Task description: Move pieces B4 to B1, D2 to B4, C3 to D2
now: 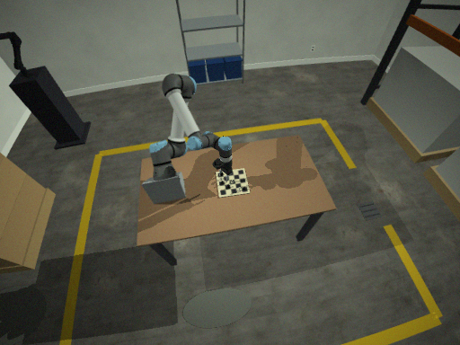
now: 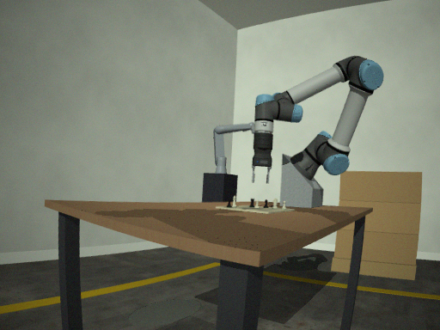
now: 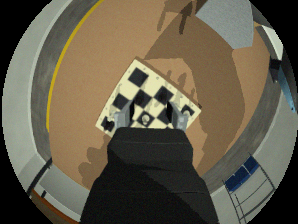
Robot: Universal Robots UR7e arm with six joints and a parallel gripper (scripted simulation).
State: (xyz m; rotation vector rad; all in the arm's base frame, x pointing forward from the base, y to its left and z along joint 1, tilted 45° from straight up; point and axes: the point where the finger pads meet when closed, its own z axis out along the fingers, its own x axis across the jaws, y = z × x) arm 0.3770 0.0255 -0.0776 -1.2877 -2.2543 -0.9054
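The black piece lies 2 cm ahead of my hand, 2 cm to the right of it and 10 cm below it. From my hand the other things lie so: white piece 2 cm behind, 6 cm to the left, 10 cm below; then chessboard 6 cm ahead, 2 cm to the left, 12 cm below.
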